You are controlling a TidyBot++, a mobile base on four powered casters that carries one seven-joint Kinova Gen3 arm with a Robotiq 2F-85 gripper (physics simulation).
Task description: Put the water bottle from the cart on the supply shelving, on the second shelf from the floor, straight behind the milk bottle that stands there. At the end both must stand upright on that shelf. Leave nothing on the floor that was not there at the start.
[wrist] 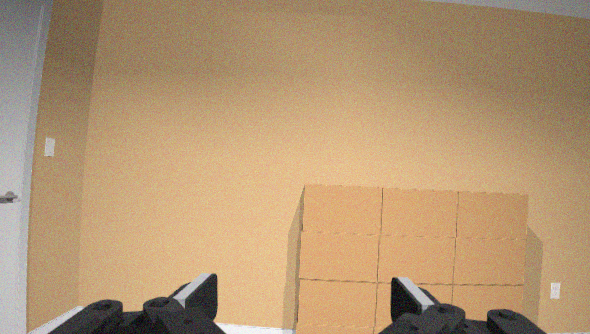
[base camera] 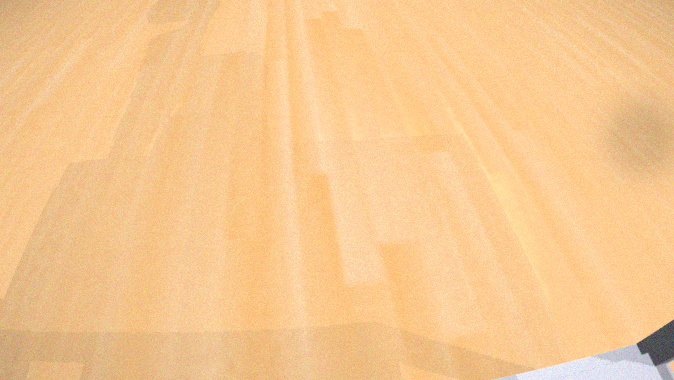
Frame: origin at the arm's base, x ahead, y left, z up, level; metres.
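Seen in the pictures: gripper, between the fingertips: [wrist: 303, 295].
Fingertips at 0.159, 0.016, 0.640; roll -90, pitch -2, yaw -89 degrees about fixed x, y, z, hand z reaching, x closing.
Observation:
A point is followed by its place in that frame, as x, y, z.
My gripper [wrist: 303, 295] @(0.159, 0.016, 0.640) is open, its two fingers wide apart at the bottom of the wrist view, with no object between them. Behind the fingers the wall and part of a stack of boxes show. The water bottle, the milk bottle, the cart and the supply shelving do not show in the wrist view or in the base camera view.
A stack of brown boxes [wrist: 417, 212] @(1.791, -0.584, 0.551) stands against the tan wall [wrist: 200, 150] @(2.050, 0.808, 0.873), right of centre. A white door [wrist: 14, 125] @(1.402, 1.650, 0.912) with a handle is at the far left. The wooden floor [base camera: 310, 210] @(0.396, -0.003, -0.397) carries shadows. Part of the robot's base [base camera: 600, 364] @(0.144, -0.192, -0.287) shows at the lower right.

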